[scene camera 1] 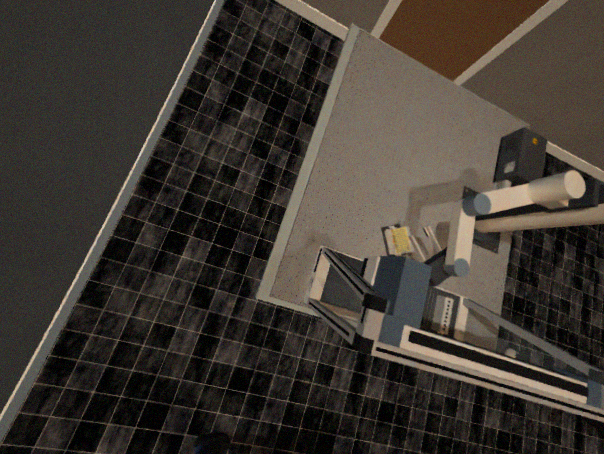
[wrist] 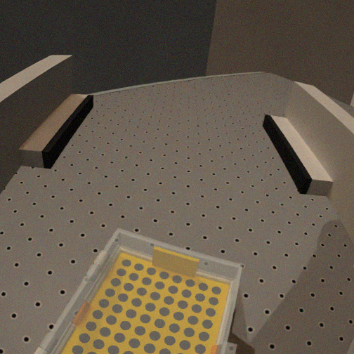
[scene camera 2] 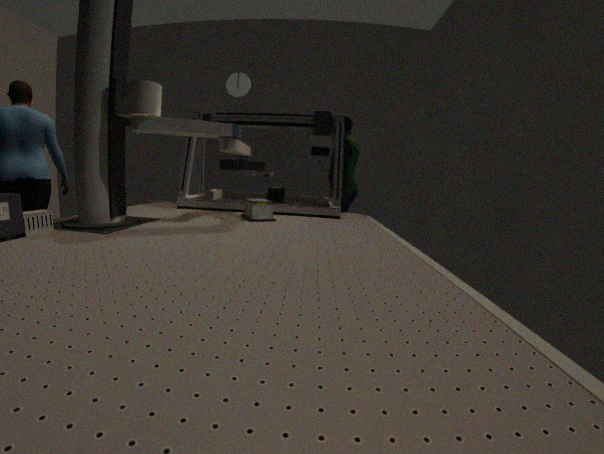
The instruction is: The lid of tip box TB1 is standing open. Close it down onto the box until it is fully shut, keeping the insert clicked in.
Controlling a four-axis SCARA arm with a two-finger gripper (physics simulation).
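Frame: origin at the arm's base, x right, y up, z back, level; centimetres.
Seen in the pictures: gripper, fingertip midpoint: (scene camera 1: 418, 230) (scene camera 2: 263, 173); arm's base, origin of the base link: (scene camera 1: 478, 220) (scene camera 2: 102, 226).
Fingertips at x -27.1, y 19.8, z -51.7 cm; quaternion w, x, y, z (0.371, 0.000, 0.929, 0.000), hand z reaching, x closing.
Note:
Pixels of each thing's top centre, then the offset from my fingertips to it. "*": a spot on its surface instead.
- Tip box TB1, middle of its top: (scene camera 2: 258, 199) (scene camera 1: 403, 240) dx -2.8, dy -10.8, dz +2.2 cm
- white block, surface spot: (scene camera 2: 215, 194) * dx -24.4, dy -11.1, dz +29.0 cm
- dark block, surface spot: (scene camera 2: 276, 194) * dx -24.4, dy -9.5, dz -2.2 cm
Tip box TB1 (scene camera 1: 400, 240) (scene camera 2: 258, 209) (wrist: 232, 302) stands on the perforated table, near the gantry frame. Its clear lid (wrist: 135, 238) lies down over the box, and the yellow insert (wrist: 150, 289) shows through it, looking flat and level. Whether the lid is fully latched cannot be told; the near end is cut off in the wrist view. My gripper (scene camera 1: 425, 242) (scene camera 2: 263, 174) (wrist: 181, 87) is shut to its limit, with a gap between the black-padded fingers and nothing held. It hangs above the table, beside the box in the first scene view.
A gantry frame (scene camera 1: 402, 292) (scene camera 2: 267, 206) stands beside the box. A white block (scene camera 2: 215, 194) and a dark block (scene camera 2: 276, 194) are at it. My arm (scene camera 1: 462, 240) reaches over the table from its column (scene camera 2: 92, 125). A dark cabinet (scene camera 1: 520, 155) (scene camera 2: 10, 220) stands near the column.

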